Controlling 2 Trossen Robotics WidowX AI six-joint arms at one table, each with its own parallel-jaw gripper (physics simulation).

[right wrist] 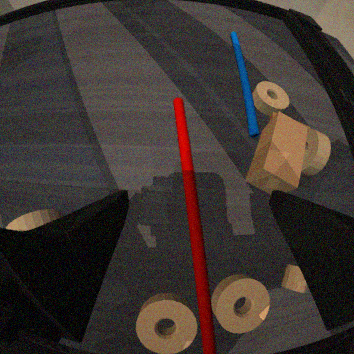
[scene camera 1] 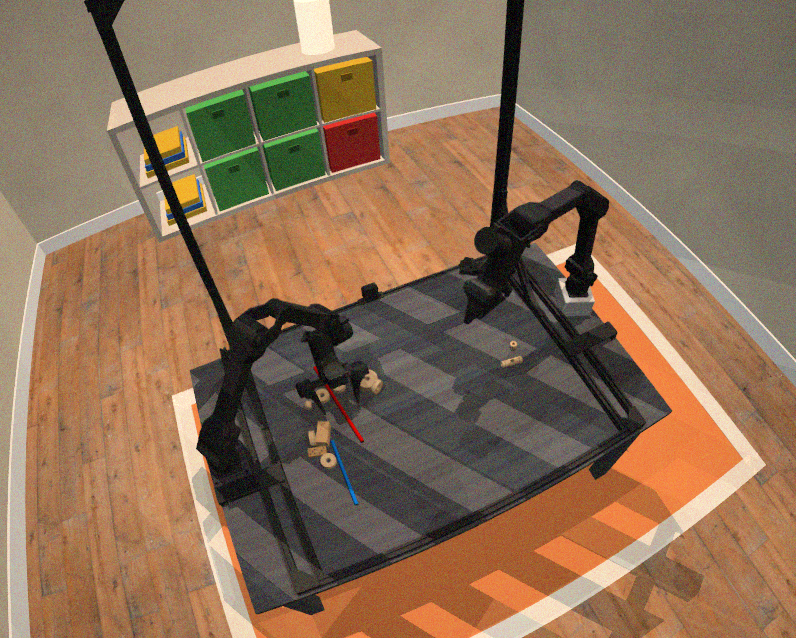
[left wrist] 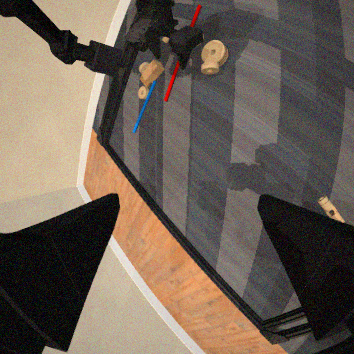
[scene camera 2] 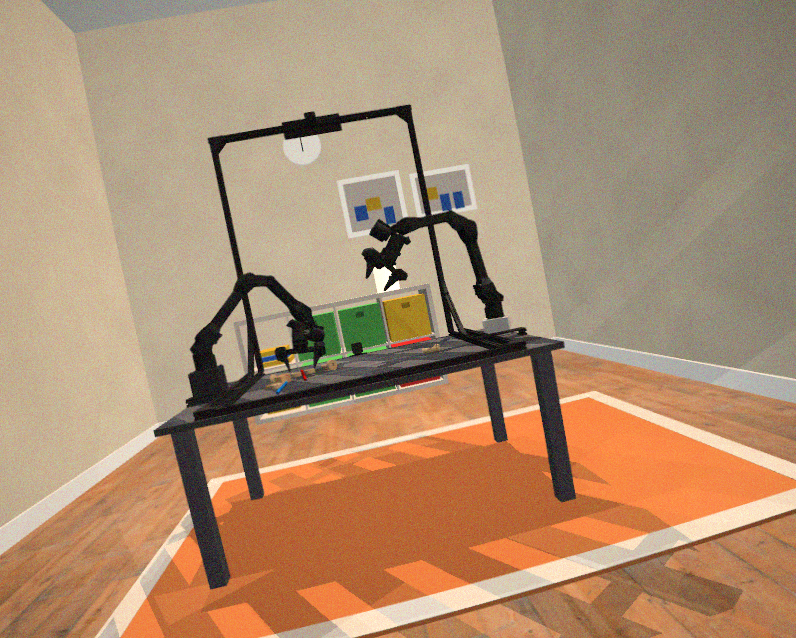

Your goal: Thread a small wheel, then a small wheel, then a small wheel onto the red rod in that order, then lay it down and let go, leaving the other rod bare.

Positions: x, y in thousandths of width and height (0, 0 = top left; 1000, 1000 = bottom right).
Labels:
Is my left gripper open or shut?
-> Open.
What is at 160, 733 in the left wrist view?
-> My left gripper.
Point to a blue rod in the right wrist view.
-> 716, 371

